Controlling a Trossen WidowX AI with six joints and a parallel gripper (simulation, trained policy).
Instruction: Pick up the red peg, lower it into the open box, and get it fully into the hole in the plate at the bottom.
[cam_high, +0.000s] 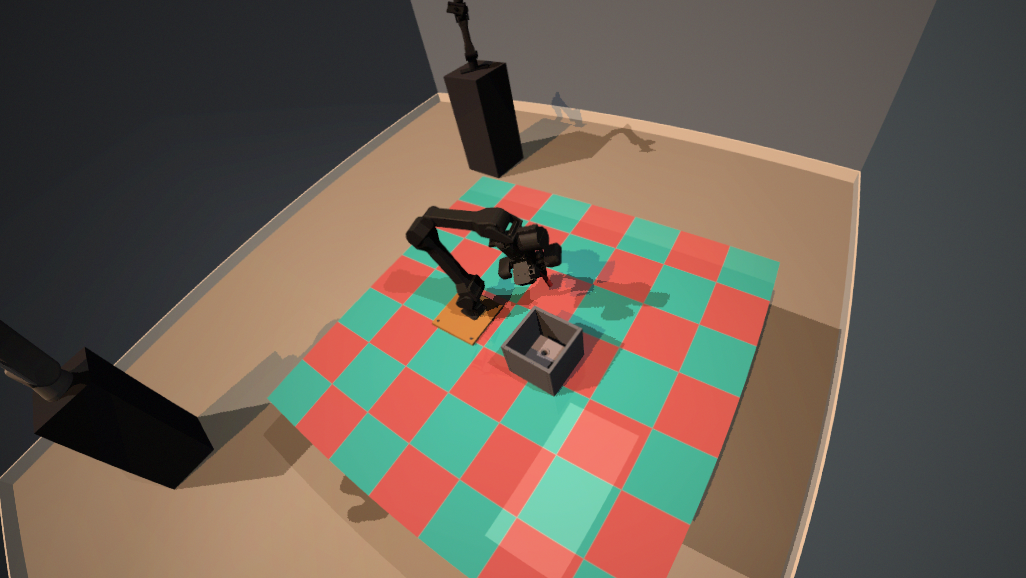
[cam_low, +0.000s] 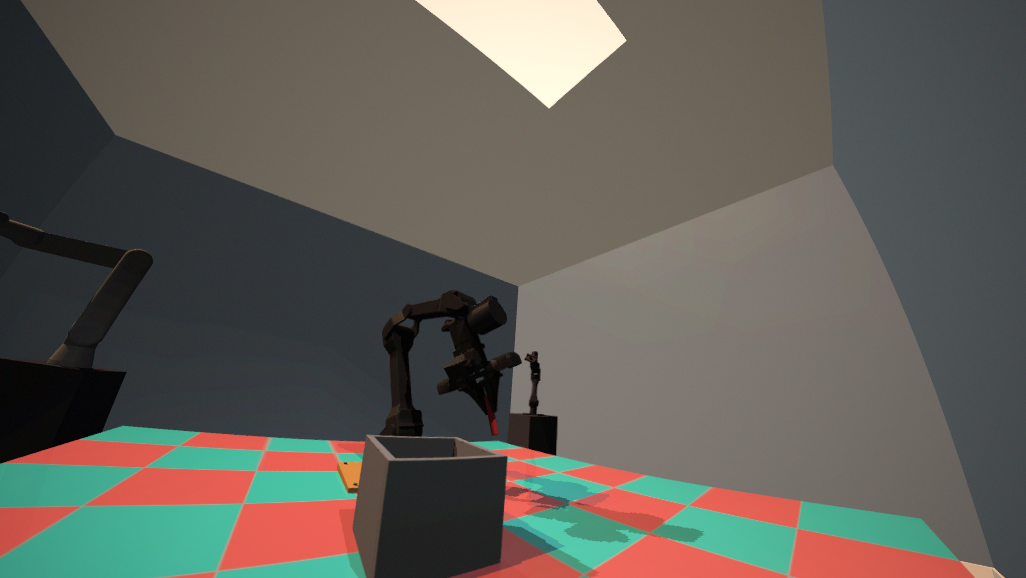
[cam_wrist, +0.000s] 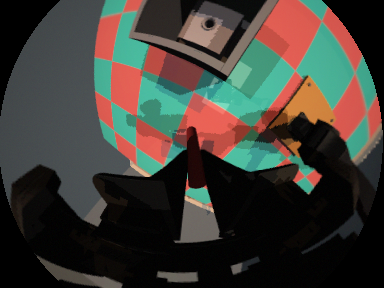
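The light grey plate lies 160 mm to the right of my gripper tip, 140 mm below it and 100 mm ahead of it. Round my gripper tip: red peg: right at my gripper tip.
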